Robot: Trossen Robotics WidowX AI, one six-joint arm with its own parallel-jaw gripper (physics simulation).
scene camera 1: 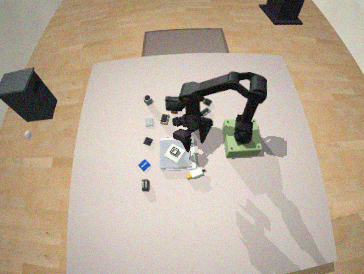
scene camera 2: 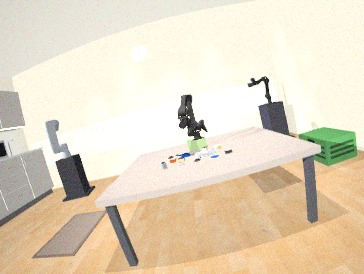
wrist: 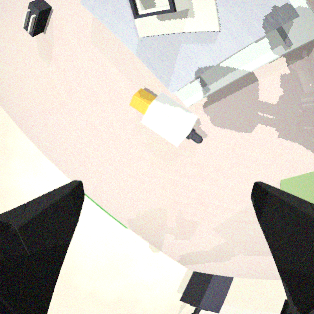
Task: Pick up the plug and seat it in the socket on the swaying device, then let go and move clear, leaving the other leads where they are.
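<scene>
The plug (scene camera 1: 197,173) (wrist: 169,120), a white block with a yellow end and a short black stub, lies on the table beside the device's near corner. The device (scene camera 1: 166,162) (wrist: 165,55) is a pale blue-grey plate carrying a tilted white square with the black-framed socket (scene camera 1: 174,151) (wrist: 156,13), which is cut off at the top of the wrist view. My gripper (scene camera 1: 195,146) (wrist: 170,190) is open and empty, above the table near the device's arm-side edge. In the wrist view the plug shows ahead of the fingertips, between their lines. Scene camera 2 is too far away for fine detail.
A black block (scene camera 1: 145,185) (wrist: 38,18), a blue square (scene camera 1: 144,165), a small black piece (scene camera 1: 148,141), a grey piece (scene camera 1: 149,122) and a dark cylinder (scene camera 1: 148,100) lie left of the device. The green arm base (scene camera 1: 232,149) (scene camera 2: 197,145) stands to its right.
</scene>
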